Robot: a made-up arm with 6 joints. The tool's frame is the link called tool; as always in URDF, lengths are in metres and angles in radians. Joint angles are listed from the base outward. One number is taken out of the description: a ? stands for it. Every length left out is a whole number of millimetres.
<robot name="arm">
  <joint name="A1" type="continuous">
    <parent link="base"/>
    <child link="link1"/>
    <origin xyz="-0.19 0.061 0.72" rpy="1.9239 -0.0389 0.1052"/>
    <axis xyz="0 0 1"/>
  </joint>
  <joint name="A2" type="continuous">
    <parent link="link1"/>
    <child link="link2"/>
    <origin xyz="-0.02 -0.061 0" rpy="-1.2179 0.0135 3.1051"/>
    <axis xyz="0 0 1"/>
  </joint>
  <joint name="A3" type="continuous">
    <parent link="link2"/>
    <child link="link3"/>
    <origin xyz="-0.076 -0.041 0" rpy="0.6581 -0.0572 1.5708"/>
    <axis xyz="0 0 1"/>
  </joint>
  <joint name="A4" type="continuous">
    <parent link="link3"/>
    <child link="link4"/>
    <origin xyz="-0.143 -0.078 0" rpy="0.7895 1.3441 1.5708"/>
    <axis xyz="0 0 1"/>
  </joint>
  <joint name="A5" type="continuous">
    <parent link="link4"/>
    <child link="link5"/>
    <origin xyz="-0.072 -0.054 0" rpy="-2.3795 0.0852 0.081"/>
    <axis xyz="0 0 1"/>
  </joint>
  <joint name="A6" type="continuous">
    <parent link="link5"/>
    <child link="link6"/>
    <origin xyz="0.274 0.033 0" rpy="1.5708 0 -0.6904"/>
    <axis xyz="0 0 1"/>
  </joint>
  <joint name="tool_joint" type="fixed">
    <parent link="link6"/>
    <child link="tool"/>
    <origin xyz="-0.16 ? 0" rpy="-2.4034 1.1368 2.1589"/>
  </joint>
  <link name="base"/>
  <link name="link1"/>
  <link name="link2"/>
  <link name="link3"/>
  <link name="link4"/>
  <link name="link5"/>
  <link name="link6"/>
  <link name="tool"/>
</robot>
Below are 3 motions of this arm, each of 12 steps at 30 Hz.
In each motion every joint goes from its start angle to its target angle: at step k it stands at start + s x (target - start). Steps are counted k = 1, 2, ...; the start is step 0. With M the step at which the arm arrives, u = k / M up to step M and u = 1 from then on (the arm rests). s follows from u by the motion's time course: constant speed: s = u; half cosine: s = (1 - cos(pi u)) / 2; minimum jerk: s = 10 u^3 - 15 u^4 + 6 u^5.
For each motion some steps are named. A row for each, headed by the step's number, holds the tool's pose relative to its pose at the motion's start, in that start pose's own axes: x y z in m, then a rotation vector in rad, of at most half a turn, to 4 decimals.
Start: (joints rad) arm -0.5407 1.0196 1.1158 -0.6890 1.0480 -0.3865
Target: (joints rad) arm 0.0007 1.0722 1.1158 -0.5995 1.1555 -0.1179
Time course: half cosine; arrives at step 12
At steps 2, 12:
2: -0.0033 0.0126 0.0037 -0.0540 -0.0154 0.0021
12: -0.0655 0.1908 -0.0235 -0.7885 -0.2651 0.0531

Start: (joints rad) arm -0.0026 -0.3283 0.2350 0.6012 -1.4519 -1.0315
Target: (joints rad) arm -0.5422 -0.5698 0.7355 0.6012 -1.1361 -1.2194
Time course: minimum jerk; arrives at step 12
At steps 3, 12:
3: -0.0037 -0.0017 0.0045 -0.0164 -0.0087 -0.0146
12: -0.0445 0.0043 0.0589 -0.1570 -0.1663 -0.0353

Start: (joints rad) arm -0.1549 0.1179 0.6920 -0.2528 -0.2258 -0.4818
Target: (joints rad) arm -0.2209 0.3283 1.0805 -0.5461 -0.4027 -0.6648
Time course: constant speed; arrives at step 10
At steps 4, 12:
4: -0.0162 0.0159 0.0277 -0.0637 -0.1171 0.1336
12: -0.0433 0.0512 0.0593 -0.1776 -0.2625 0.3784

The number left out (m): -0.16
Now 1 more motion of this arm.
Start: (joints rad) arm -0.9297 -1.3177 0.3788 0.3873 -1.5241 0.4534
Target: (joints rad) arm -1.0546 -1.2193 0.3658 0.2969 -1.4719 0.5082
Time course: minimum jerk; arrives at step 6
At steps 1, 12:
1: -0.0004 0.0001 0.0003 0.0003 -0.0007 -0.0008
12: -0.0121 0.0022 0.0073 0.0066 -0.0190 -0.0217

